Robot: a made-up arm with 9 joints.
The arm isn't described. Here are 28 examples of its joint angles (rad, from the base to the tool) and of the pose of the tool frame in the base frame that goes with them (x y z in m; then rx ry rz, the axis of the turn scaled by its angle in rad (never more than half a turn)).
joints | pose
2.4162 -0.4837 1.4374 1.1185 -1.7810 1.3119 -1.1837 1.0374 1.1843 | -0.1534 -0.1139 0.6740 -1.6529 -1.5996 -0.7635
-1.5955 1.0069 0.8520 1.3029 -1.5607 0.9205 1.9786 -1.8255 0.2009 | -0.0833 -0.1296 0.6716 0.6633 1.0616 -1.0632
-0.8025 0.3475 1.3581 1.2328 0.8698 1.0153 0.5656 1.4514 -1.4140 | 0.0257 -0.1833 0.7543 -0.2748 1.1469 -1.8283
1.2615 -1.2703 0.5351 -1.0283 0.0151 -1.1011 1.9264 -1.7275 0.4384 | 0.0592 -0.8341 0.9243 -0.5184 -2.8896 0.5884
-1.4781 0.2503 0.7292 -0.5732 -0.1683 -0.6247 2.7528 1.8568 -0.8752 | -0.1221 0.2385 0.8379 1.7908 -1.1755 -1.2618
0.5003 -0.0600 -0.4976 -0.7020 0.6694 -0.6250 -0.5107 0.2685 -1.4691 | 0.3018 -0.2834 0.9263 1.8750 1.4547 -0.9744
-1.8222 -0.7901 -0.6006 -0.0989 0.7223 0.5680 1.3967 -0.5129 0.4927 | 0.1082 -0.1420 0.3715 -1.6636 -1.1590 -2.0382
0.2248 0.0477 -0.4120 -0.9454 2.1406 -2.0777 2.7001 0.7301 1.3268 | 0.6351 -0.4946 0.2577 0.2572 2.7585 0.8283
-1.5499 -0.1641 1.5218 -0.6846 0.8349 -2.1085 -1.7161 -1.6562 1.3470 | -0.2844 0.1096 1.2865 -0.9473 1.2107 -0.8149
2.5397 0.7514 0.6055 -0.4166 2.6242 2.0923 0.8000 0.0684 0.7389 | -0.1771 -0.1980 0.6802 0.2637 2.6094 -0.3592
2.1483 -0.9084 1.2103 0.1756 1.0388 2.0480 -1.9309 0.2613 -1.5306 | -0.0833 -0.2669 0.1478 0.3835 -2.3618 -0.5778
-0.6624 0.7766 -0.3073 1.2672 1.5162 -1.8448 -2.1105 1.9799 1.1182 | 0.5624 0.3635 0.9612 -1.3443 -0.1536 0.9582
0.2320 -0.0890 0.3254 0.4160 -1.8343 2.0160 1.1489 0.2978 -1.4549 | 0.2089 0.0340 0.7692 0.4968 -1.0778 2.0755
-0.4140 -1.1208 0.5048 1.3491 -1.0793 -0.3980 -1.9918 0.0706 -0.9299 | 0.1123 -0.0107 0.2361 -0.1079 -1.7350 -0.5358
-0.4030 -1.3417 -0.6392 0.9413 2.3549 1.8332 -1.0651 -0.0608 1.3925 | 0.0388 -0.0943 0.7761 -0.6685 -0.6801 -0.0477
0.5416 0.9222 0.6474 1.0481 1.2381 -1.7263 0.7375 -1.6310 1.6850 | 0.4535 -0.6707 0.7061 0.3587 0.7249 -0.2207
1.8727 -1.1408 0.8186 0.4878 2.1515 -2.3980 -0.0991 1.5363 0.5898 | -0.1699 -0.6520 0.9531 -1.7062 -0.6636 -0.4480
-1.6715 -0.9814 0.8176 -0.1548 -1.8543 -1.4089 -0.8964 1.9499 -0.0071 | 0.0499 0.4406 0.3259 1.4694 -0.7188 2.0648
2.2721 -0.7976 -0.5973 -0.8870 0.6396 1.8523 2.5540 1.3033 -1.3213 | 0.3312 0.0320 0.8847 -0.7194 0.4111 1.2436
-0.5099 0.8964 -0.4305 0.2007 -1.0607 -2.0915 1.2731 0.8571 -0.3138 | 0.3867 0.2177 0.8637 1.4279 -1.4443 -0.7804
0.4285 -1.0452 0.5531 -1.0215 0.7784 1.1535 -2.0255 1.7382 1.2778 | -0.0375 -0.1199 0.6666 2.5003 1.1060 -1.2148
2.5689 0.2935 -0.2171 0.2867 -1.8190 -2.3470 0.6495 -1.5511 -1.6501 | 0.3823 -0.6099 0.2886 1.7206 0.2991 1.8086
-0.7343 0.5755 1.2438 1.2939 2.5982 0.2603 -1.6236 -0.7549 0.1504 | 0.0019 -0.4805 0.8823 -0.8990 -1.5205 1.3192
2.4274 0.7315 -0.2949 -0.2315 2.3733 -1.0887 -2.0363 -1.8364 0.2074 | 0.6010 -0.0541 0.4219 0.0931 -1.2505 -2.2361
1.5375 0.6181 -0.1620 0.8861 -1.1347 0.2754 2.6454 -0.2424 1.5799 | 0.0231 -0.6077 0.6721 0.6543 0.0982 -0.1292
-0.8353 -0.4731 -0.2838 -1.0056 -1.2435 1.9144 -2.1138 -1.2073 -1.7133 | 0.1753 0.1068 0.7087 -1.1588 0.2306 1.7597
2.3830 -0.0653 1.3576 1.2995 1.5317 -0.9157 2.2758 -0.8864 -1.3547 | 0.2462 -0.2340 0.3868 -1.2250 -1.4993 1.5973
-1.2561 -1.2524 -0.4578 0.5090 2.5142 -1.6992 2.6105 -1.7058 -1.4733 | 0.4367 -0.2255 0.2997 -0.4219 -1.1970 0.2858
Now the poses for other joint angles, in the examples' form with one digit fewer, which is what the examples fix.
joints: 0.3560 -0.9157 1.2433 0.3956 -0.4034 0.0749 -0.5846 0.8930 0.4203
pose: -0.254 0.126 0.824 1.436 0.543 -1.739
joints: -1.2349 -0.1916 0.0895 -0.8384 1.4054 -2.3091 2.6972 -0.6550 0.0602
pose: 0.357 -0.370 1.028 -1.841 -2.267 0.478
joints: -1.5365 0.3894 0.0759 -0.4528 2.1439 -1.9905 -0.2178 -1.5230 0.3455
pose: 0.485 -0.232 1.239 -0.389 1.306 -0.153
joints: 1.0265 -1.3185 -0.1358 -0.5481 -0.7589 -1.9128 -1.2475 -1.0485 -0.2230
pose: 0.446 -0.011 1.121 0.336 -0.020 -2.361
